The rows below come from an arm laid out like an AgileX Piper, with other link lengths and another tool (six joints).
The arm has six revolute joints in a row. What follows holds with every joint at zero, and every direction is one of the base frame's. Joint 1 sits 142.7 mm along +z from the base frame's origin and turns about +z. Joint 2 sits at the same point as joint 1 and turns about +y. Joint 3 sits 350.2 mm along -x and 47.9 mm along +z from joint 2 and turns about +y. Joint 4 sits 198.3 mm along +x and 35 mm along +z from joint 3 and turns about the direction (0.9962, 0, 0.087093). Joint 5 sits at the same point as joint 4 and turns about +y. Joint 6 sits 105.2 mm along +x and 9.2 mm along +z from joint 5 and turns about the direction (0.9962, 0, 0.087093). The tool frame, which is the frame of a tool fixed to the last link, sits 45.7 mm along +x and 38 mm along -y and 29.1 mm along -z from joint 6; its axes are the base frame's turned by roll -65.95, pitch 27.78 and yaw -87.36 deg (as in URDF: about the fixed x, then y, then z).
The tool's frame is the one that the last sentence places.
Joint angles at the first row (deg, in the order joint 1, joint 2, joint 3, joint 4, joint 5, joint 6):
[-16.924 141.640 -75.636 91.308 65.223 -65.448]
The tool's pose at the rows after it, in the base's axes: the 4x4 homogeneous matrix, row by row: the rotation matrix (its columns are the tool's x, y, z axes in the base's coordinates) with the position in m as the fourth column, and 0 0 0 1 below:
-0.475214 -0.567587 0.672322 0.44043; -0.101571 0.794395 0.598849 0.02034; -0.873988 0.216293 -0.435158 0.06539; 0 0 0 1
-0.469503 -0.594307 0.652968 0.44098; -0.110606 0.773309 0.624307 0.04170; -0.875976 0.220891 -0.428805 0.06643; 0 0 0 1
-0.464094 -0.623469 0.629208 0.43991; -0.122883 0.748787 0.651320 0.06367; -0.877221 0.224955 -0.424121 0.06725; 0 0 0 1
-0.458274 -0.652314 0.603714 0.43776; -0.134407 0.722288 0.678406 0.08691; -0.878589 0.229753 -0.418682 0.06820; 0 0 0 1
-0.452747 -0.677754 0.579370 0.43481; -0.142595 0.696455 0.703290 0.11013; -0.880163 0.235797 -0.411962 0.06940; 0 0 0 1
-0.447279 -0.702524 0.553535 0.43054; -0.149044 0.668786 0.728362 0.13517; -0.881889 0.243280 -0.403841 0.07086; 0 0 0 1
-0.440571 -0.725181 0.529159 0.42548; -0.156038 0.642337 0.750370 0.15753; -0.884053 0.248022 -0.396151 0.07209; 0 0 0 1
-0.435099 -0.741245 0.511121 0.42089; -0.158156 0.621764 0.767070 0.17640; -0.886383 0.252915 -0.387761 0.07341; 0 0 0 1
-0.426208 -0.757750 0.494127 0.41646; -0.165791 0.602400 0.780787 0.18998; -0.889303 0.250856 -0.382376 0.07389; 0 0 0 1
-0.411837 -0.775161 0.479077 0.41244; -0.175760 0.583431 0.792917 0.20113; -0.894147 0.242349 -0.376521 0.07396; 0 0 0 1
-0.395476 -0.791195 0.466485 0.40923; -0.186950 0.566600 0.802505 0.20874; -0.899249 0.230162 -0.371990 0.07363; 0 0 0 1
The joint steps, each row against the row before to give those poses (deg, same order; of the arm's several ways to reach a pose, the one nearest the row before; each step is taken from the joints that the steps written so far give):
[2.651 0.000 0.000 1.549 0.000 0.000]
[2.753 0.000 0.000 0.976 0.000 -0.043]
[2.830 0.000 0.000 0.747 0.000 0.000]
[2.994 0.001 -0.001 0.873 0.000 0.000]
[2.989 -0.001 0.001 1.083 0.000 0.000]
[3.231 0.000 0.002 1.323 0.000 -0.002]
[2.916 -0.001 -0.001 1.158 0.000 -0.130]
[2.463 0.001 -0.002 1.253 0.000 -0.164]
[1.825 0.000 0.001 0.592 0.000 -0.377]
[1.538 0.001 0.000 0.380 0.000 -0.730]
[1.089 -0.001 0.001 0.061 0.000 -0.846]

